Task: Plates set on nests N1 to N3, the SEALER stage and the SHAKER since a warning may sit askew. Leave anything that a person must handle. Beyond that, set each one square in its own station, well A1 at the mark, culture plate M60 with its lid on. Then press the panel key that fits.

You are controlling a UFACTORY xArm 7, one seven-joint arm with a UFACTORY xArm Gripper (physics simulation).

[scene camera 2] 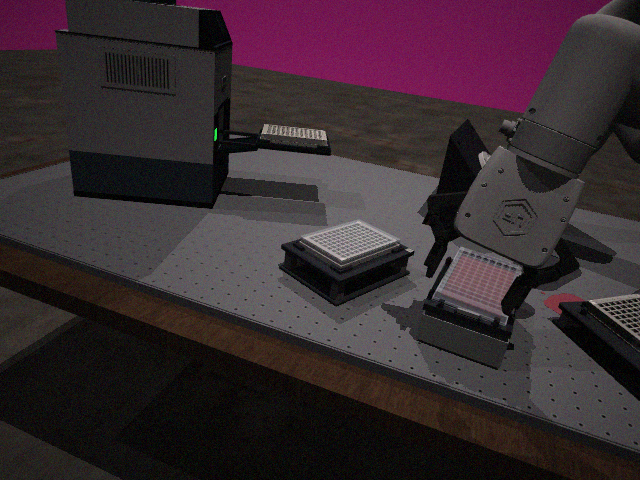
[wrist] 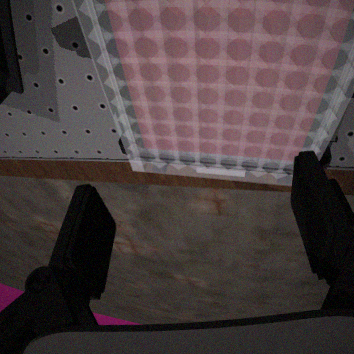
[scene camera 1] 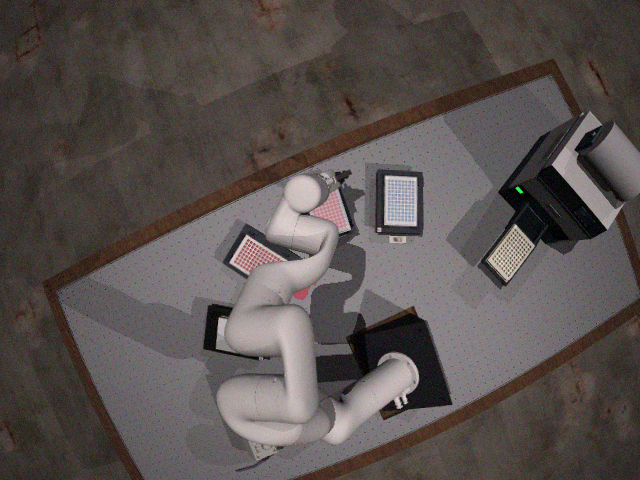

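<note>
A clear-lidded plate with pink wells (scene camera 1: 330,211) (scene camera 2: 478,284) (wrist: 215,90) lies on a grey station with a black top (scene camera 2: 460,335); it looks tipped and off square. My gripper (scene camera 2: 473,281) (wrist: 194,191) is open around its near end, with one finger overlapping a plate corner in the wrist view; contact is unclear. A blue-well plate (scene camera 1: 400,201) (scene camera 2: 351,242) sits on a black nest (scene camera 1: 379,206) (scene camera 2: 334,291). A red-well plate (scene camera 1: 253,253) (scene camera 2: 622,312) sits on another black nest, partly hidden. A pale plate (scene camera 1: 511,253) (scene camera 2: 294,134) lies on the instrument's extended tray. Station labels are unreadable.
The tall instrument (scene camera 1: 542,180) (scene camera 2: 139,113) shows a green light. A black holder (scene camera 1: 210,330) with a white item is partly under the arm. A red disc (scene camera 1: 301,293) (scene camera 2: 563,303) and a partly hidden pale panel (scene camera 1: 263,450) lie on the table. The dark arm base (scene camera 1: 429,356) stands nearby.
</note>
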